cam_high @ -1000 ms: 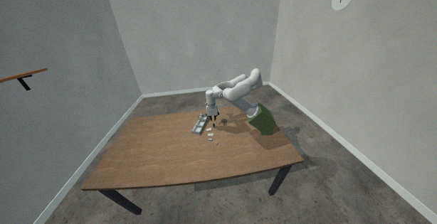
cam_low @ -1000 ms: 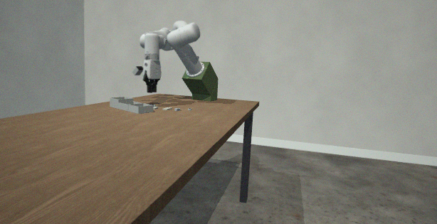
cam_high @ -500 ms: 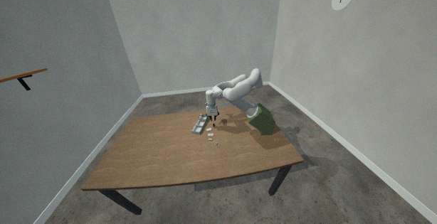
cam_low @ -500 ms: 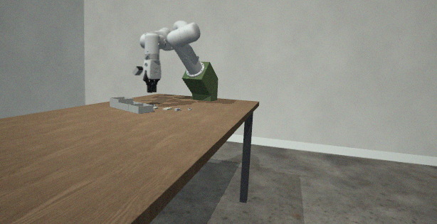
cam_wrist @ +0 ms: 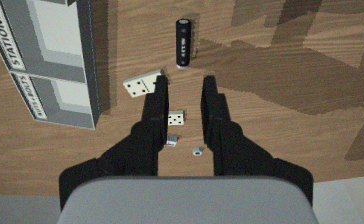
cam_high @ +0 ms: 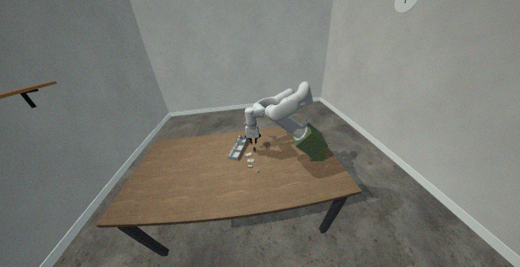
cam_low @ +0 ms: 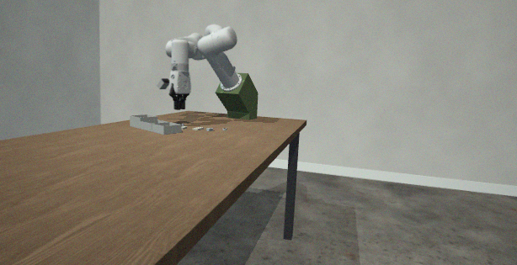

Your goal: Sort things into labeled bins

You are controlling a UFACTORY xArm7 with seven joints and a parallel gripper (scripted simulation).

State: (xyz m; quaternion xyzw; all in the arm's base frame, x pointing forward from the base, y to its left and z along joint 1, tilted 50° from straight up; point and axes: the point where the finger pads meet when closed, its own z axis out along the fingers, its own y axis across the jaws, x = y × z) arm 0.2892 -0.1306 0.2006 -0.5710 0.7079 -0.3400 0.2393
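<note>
The black cylindrical battery is 90 mm below my hand. From my hand the other things lie so: white ring-shaped part (50 mm ahead, 220 mm to the left, 90 mm below); white domino (60 mm ahead, 30 mm to the left, 90 mm below); cream domino (60 mm ahead, 110 mm to the left, 90 mm below).
</note>
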